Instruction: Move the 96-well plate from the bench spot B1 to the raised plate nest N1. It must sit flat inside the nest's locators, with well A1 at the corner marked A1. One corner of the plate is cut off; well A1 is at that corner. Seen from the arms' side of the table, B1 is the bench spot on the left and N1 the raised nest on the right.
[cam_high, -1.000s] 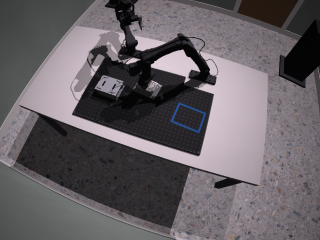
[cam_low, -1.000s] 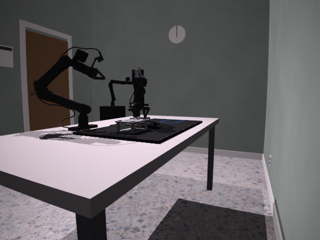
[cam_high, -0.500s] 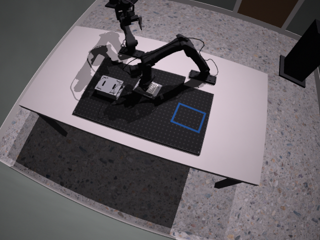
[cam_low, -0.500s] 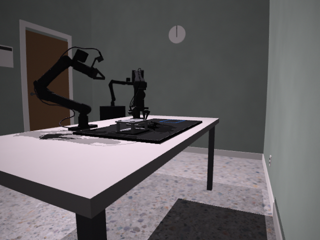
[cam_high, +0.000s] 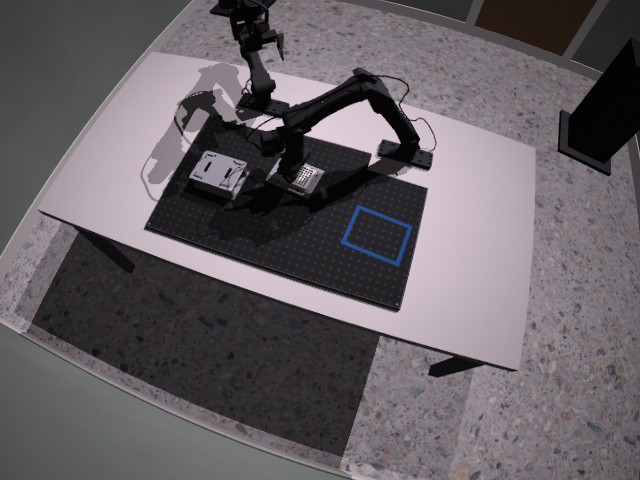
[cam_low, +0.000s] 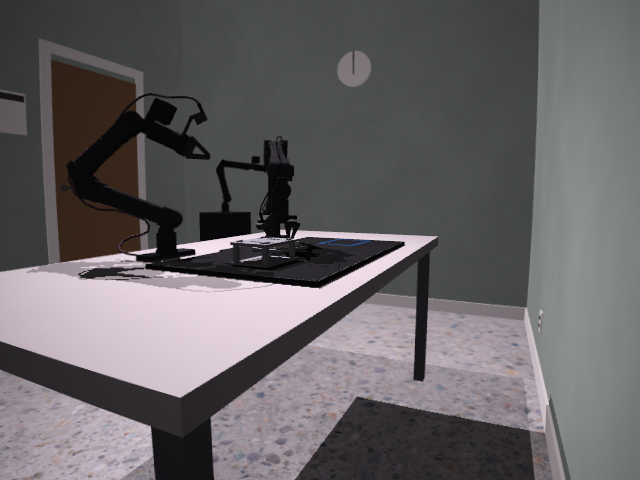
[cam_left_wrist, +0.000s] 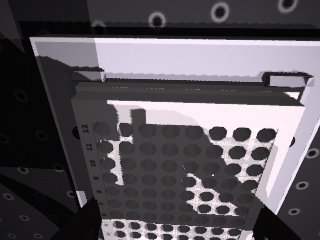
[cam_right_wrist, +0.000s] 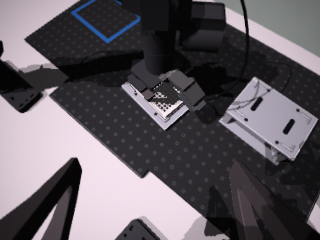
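Right now my left hand is 10 mm above the 96-well plate. The rest, counted from my left hand: grey plate nest: 230 mm to the right, 110 mm ahead, 30 mm above.
My right gripper is now 17 cm short of the 96-well plate, 17 cm to the right of it and 30 cm above it. Also, from my right hand: grey plate nest 28 cm ahead, 6 cm to the right, 26 cm below.
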